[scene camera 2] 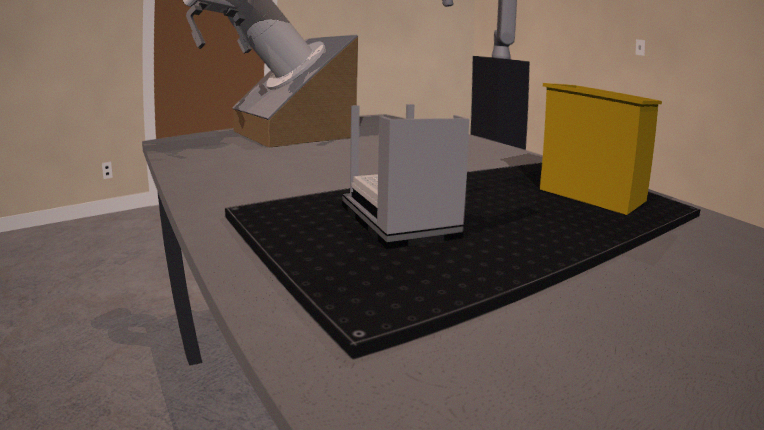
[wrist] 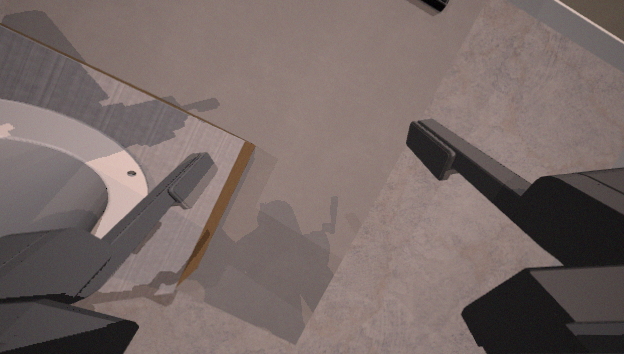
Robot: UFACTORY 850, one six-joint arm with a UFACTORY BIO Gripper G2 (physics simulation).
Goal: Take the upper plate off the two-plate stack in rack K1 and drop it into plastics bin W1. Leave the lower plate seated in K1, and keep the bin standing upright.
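Note:
The grey rack K1 (scene camera 2: 422, 176) stands on the black perforated board (scene camera 2: 427, 288). White plate material (scene camera 2: 365, 184) shows low inside its left side; the rack's front panel hides the rest, so I cannot tell the two plates apart. The yellow bin (scene camera 2: 588, 149), which I take for W1, stands upright at the right of the board; its inside is hidden. My gripper (scene camera 2: 221, 46) (wrist: 311, 165) is open and empty, high at the upper left in the scene view, far from rack and bin. Rack and bin cannot be made out in the wrist view.
The arm's sloped wooden base (scene camera 2: 320, 90) (wrist: 217, 215) stands at the table's back left, below the gripper. A dark panel (scene camera 2: 499, 101) with another grey arm part (scene camera 2: 506, 21) above it stands behind the table. The table's (scene camera 2: 192, 256) left edge drops to the floor.

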